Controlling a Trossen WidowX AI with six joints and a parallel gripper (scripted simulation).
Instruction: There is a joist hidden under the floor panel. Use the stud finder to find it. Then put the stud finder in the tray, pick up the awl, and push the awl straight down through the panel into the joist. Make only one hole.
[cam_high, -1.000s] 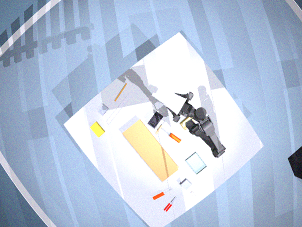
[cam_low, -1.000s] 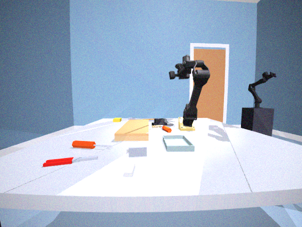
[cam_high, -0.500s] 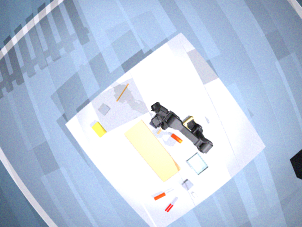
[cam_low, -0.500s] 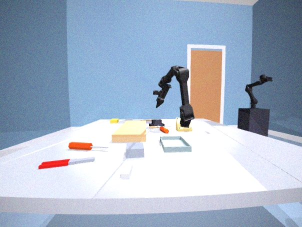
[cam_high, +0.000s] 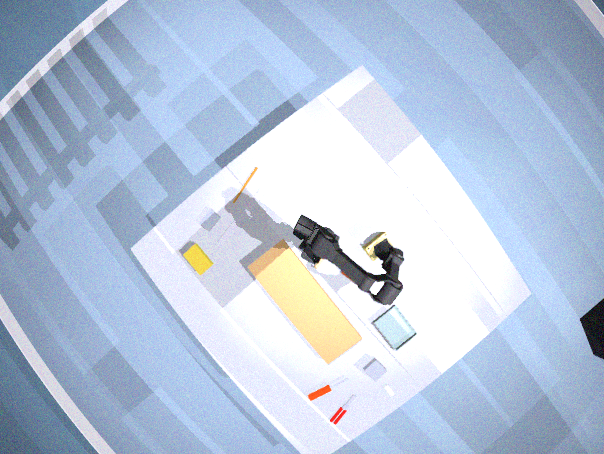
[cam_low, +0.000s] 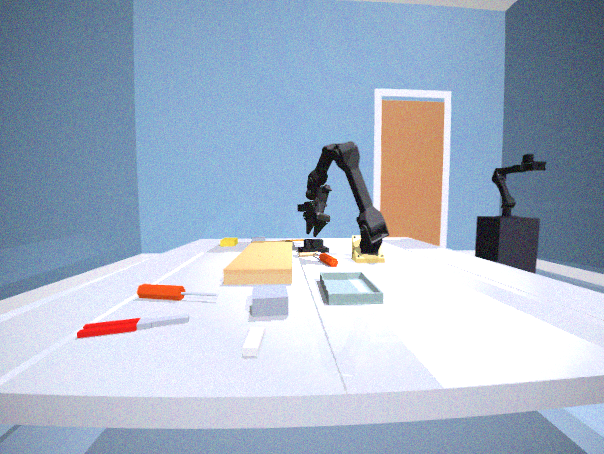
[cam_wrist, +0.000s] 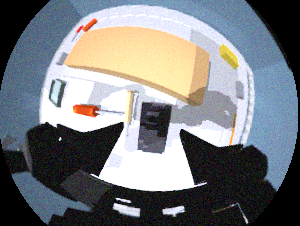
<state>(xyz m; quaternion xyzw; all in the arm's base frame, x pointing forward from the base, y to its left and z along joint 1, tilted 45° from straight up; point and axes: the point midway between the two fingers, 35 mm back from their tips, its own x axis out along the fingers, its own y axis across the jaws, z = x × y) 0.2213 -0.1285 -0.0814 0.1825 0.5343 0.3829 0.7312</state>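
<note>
The dark stud finder lies 1 cm to the right of my gripper tip and 3 cm below it. The rest, counted from my gripper tip: pencil: 11 cm ahead, 35 cm to the right, 7 cm below; then yellow block: 44 cm ahead, 19 cm to the right, 6 cm below; then awl: 3 cm behind, 6 cm to the left, 7 cm below.
</note>
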